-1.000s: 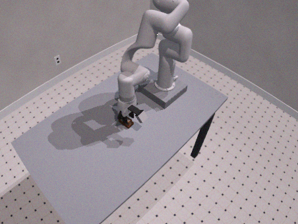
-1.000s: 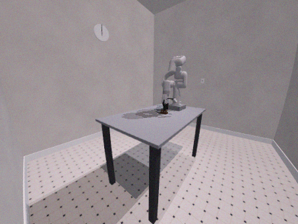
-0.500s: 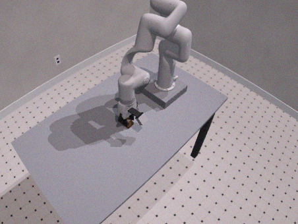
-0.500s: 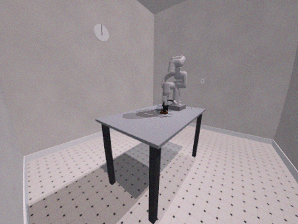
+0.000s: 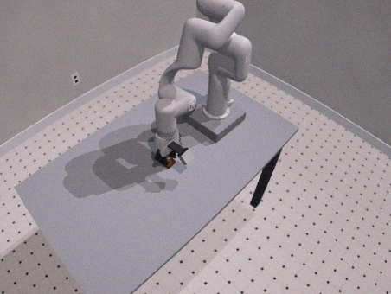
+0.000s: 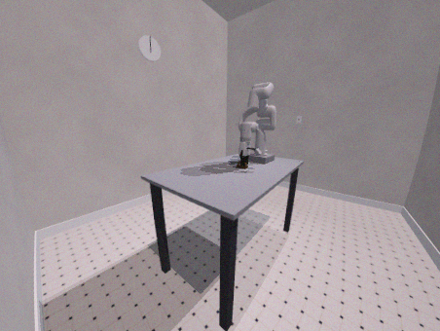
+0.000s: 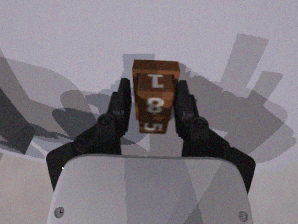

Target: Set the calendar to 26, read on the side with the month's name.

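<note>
Right now the brown cube is 2 cm below my hand. The rest, counted from my hand: brown wooden tray 2 cm to the right, 3 cm below.
</note>
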